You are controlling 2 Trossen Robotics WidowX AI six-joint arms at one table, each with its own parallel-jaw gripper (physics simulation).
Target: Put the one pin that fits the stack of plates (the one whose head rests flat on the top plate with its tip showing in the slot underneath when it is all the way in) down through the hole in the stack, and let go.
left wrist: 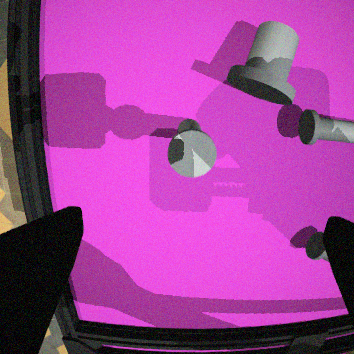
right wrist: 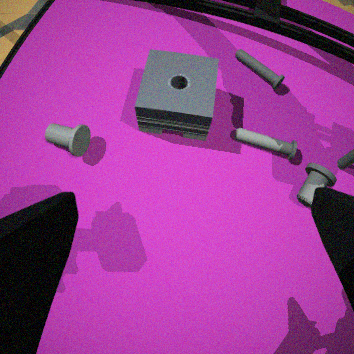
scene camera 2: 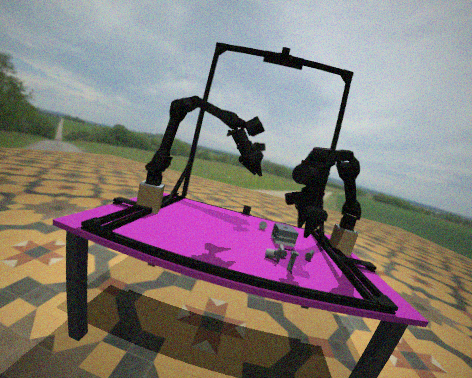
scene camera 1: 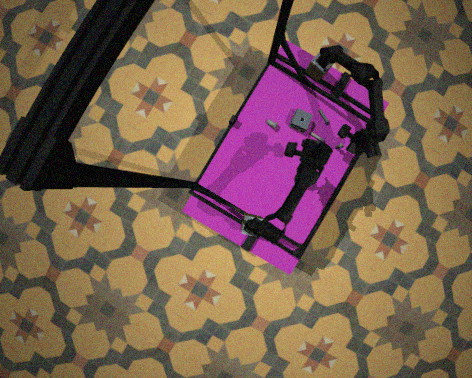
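The grey plate stack (scene camera 1: 296,125) (scene camera 2: 285,240) (right wrist: 160,100) has a round hole in its top. A thick short pin (scene camera 2: 262,225) (right wrist: 59,136) lies left of it. A thin pin (right wrist: 260,69) and another thin pin (right wrist: 262,141) lie to its right, beside a second thick pin (left wrist: 274,47) (right wrist: 312,186). Another pin (left wrist: 192,155) (scene camera 2: 291,262) appears to stand head up. My left gripper (left wrist: 208,225) (scene camera 2: 307,233) is open and empty above the table, near this standing pin. My right gripper (right wrist: 198,203) (scene camera 2: 257,173) is open and empty, high above the table.
A black overhead frame (scene camera 2: 240,49) spans the magenta table (scene camera 1: 270,95) (scene camera 2: 165,240). Black rails (scene camera 2: 225,272) run along the table's edges. Shadows of both arms fall on the table among the pins. The right arm covers part of the table in scene camera 1.
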